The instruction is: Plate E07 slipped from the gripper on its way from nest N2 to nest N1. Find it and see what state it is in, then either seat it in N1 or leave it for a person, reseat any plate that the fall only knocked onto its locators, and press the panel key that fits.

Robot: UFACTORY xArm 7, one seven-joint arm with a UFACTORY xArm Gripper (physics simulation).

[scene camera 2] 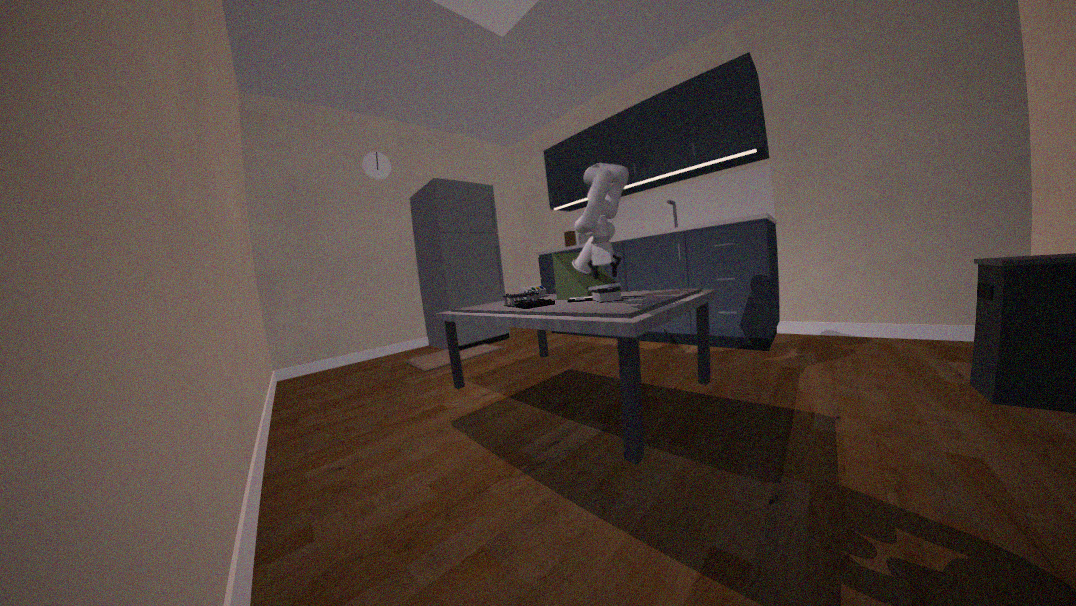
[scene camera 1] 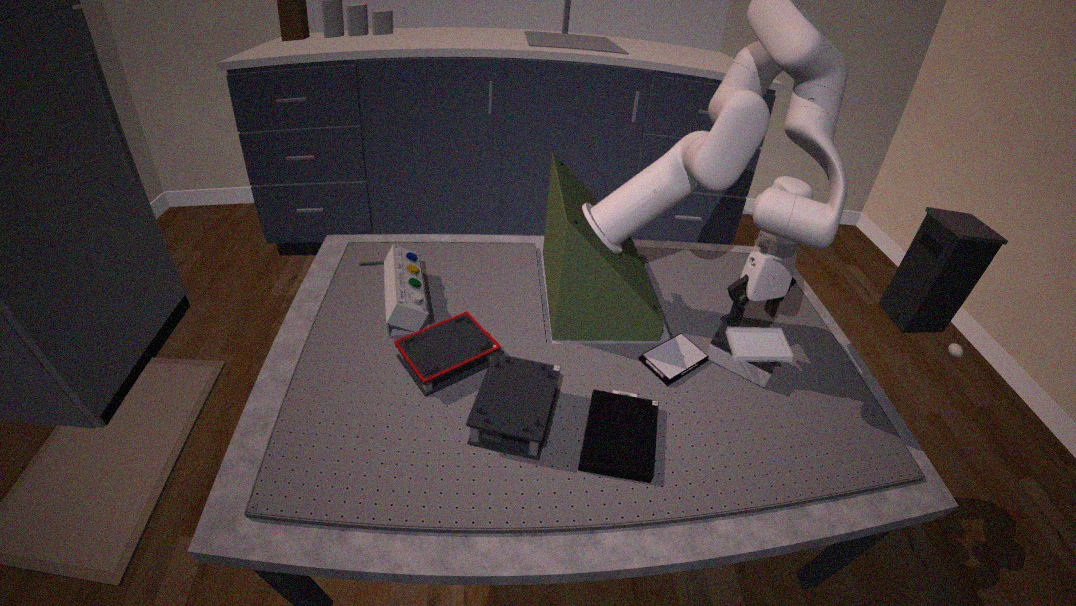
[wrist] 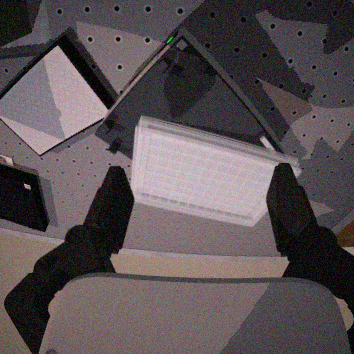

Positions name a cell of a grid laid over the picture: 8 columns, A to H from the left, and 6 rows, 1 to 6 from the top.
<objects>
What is the gripper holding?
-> Nothing.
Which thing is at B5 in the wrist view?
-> The gripper.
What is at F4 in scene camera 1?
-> The gripper.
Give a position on a shaker unit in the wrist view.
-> E2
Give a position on a white card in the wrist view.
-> D3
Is the gripper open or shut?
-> Open.
</objects>
